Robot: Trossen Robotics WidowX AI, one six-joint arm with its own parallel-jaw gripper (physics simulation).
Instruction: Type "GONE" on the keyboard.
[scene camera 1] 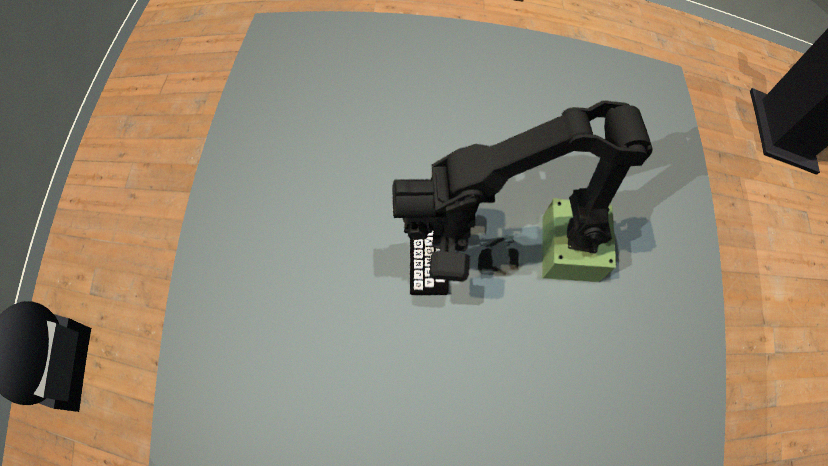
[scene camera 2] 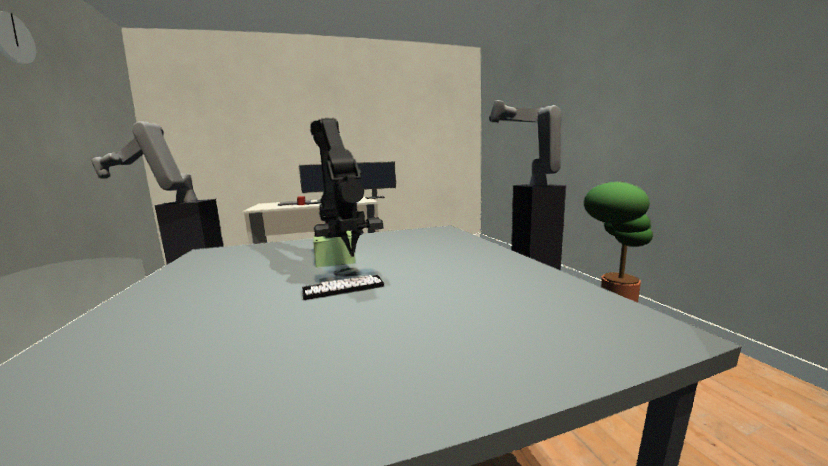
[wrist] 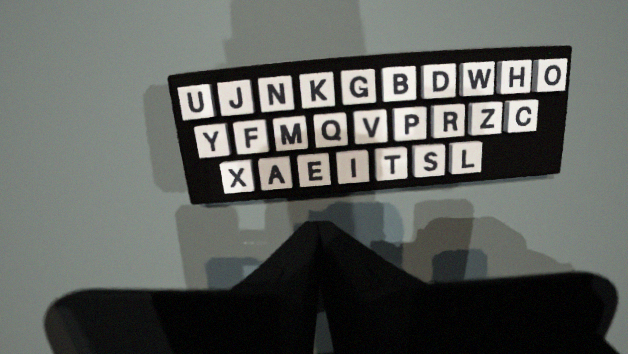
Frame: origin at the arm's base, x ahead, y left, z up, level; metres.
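Where they show: gripper, fingertip midpoint: [scene camera 1: 445,244] [scene camera 2: 352,256] [wrist: 317,233]; arm's base, link origin: [scene camera 1: 583,235] [scene camera 2: 335,235].
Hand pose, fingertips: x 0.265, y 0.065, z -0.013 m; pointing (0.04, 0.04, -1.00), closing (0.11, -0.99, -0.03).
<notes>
Each offset is from my fingertips to the top centre of the thing. Level surfaces: height alone.
A black keyboard {dx +0.032, dy -0.031, dz -0.065 m} [scene camera 1: 413,293] [scene camera 2: 343,287] [wrist: 520,155] with white letter keys lies on the table; the arm covers part of it in the first scene view. In the wrist view its top row holds the N key {dx +0.042, dy +0.024, dz -0.065 m} [wrist: 276,94], the G key {dx +0.050, dy -0.017, dz -0.065 m} [wrist: 358,87] and, at the right end, the O key {dx +0.069, dy -0.119, dz -0.065 m} [wrist: 552,75]. The E key {dx +0.005, dy +0.001, dz -0.065 m} [wrist: 314,171] is in the bottom row, between A and I. My gripper [scene camera 2: 353,253] [wrist: 317,233] is shut and empty. It is raised above the table; in the wrist view its tips show just below the bottom row, under E and I.
The arm's base stands on a green block [scene camera 1: 579,270] [scene camera 2: 333,252] on the grey table {dz -0.082 m} [scene camera 1: 289,347] [scene camera 2: 347,370]. In the second scene view a desk with monitors, two grey arms on dark pedestals and a potted plant [scene camera 2: 617,202] stand beyond the table.
</notes>
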